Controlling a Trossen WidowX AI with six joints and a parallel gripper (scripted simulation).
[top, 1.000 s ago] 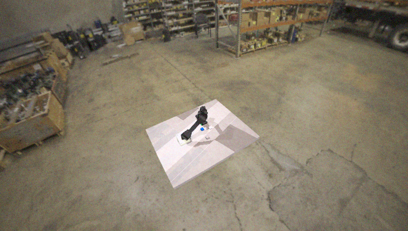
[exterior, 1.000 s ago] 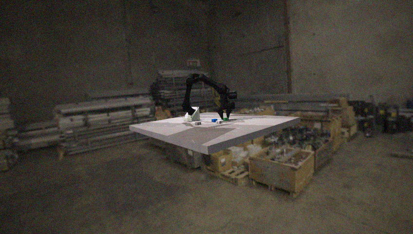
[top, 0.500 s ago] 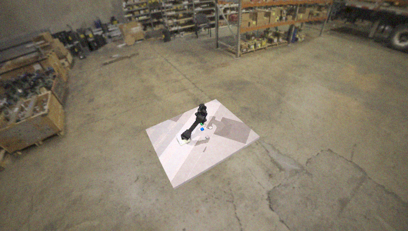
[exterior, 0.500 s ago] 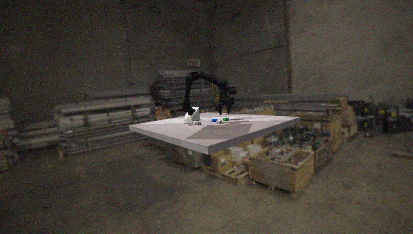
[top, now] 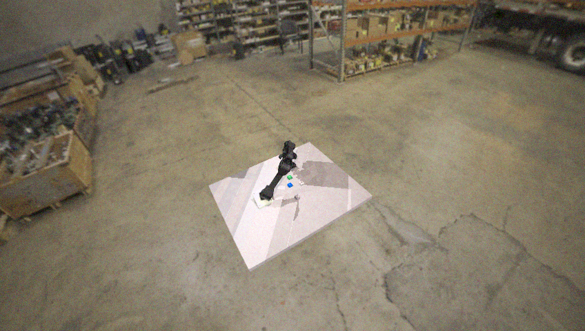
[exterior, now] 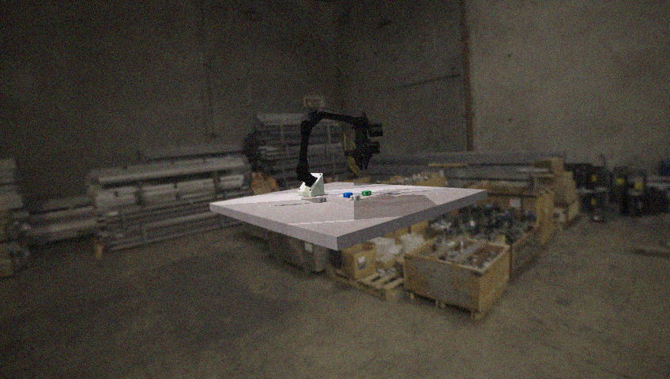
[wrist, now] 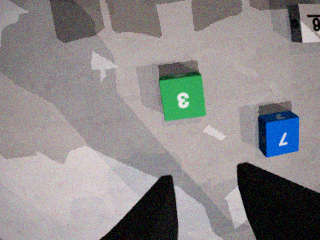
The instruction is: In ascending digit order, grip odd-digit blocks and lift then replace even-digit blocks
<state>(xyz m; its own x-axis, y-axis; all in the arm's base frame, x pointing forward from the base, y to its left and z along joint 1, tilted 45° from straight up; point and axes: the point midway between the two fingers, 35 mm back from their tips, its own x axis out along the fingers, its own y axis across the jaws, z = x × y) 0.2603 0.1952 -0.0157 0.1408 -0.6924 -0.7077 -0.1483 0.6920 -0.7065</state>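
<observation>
Now: the blue block 3 cm behind my gripper tip, 8 cm to the right of it and 11 cm below it. The rest, counted from my gripper tip: green block 1 cm ahead, 11 cm below; then dark grey block 2 cm behind, 23 cm to the right, 11 cm below.
</observation>
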